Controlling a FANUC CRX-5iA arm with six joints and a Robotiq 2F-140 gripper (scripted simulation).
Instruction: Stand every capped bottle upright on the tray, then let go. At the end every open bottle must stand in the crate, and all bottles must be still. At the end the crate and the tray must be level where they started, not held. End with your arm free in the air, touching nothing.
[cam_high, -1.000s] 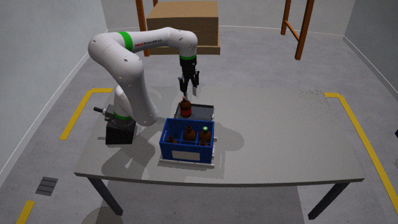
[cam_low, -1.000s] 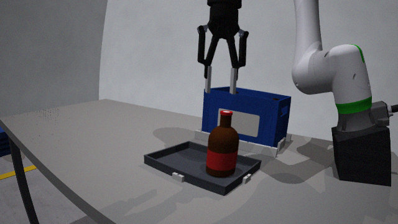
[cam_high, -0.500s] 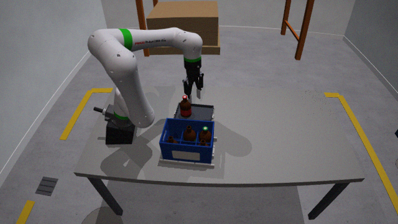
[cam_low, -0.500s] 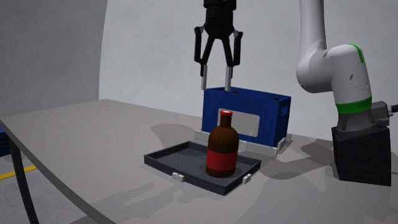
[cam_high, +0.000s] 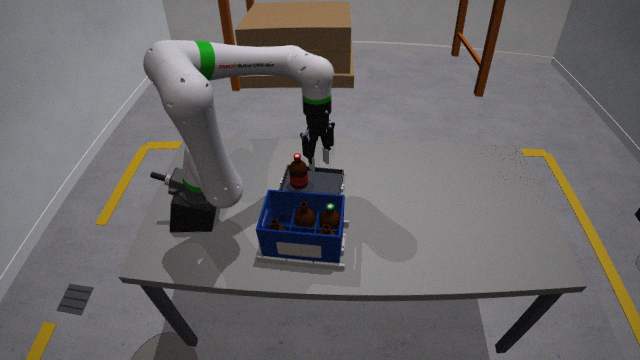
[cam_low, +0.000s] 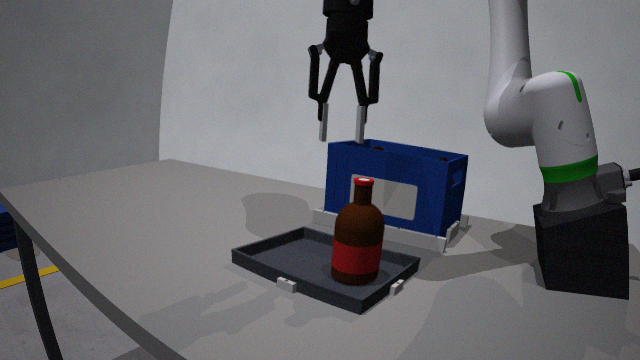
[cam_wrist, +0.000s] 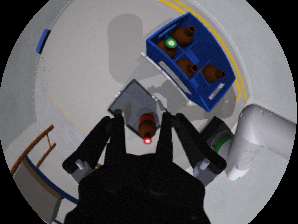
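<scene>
My gripper is now 160 mm to the left of the glass bottle, 140 mm above it and 40 mm past it. Round my hand: blue crate (210 mm to the right, 140 mm below, 40 mm behind); tray (210 mm below, 90 mm to the left, 40 mm behind).
</scene>
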